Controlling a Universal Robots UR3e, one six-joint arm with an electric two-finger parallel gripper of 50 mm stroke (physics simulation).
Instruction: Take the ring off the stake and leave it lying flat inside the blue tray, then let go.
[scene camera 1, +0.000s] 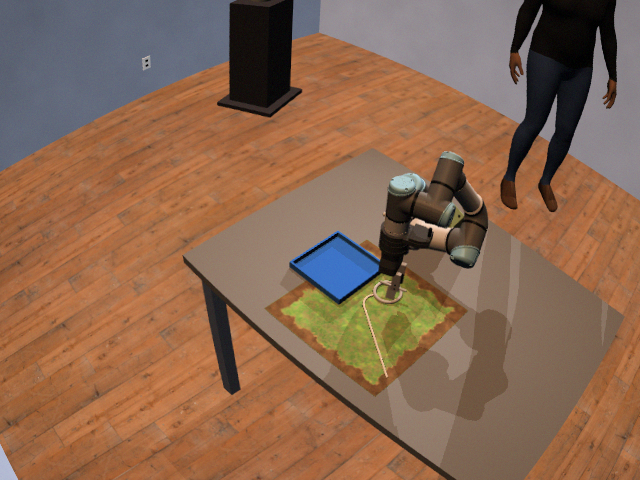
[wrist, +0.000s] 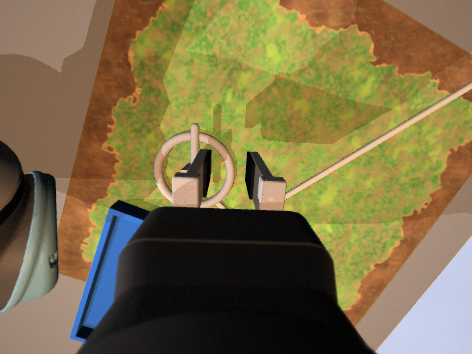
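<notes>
The pale tan ring is around the thin stake, whose tip overlaps the ring's upper rim in the wrist view. My gripper is partly open, with a gap between its fingers. In the wrist view the left finger overlaps the ring's inside, and the ring's right rim shows between the fingers without visible contact. The right finger is outside the ring. The lower stake and part of the ring are hidden by my gripper. The blue tray lies beside the ring.
A thin tan rod or cord runs from near the ring across the green and brown mat on the table. A black pedestal and a standing person are beyond the table.
</notes>
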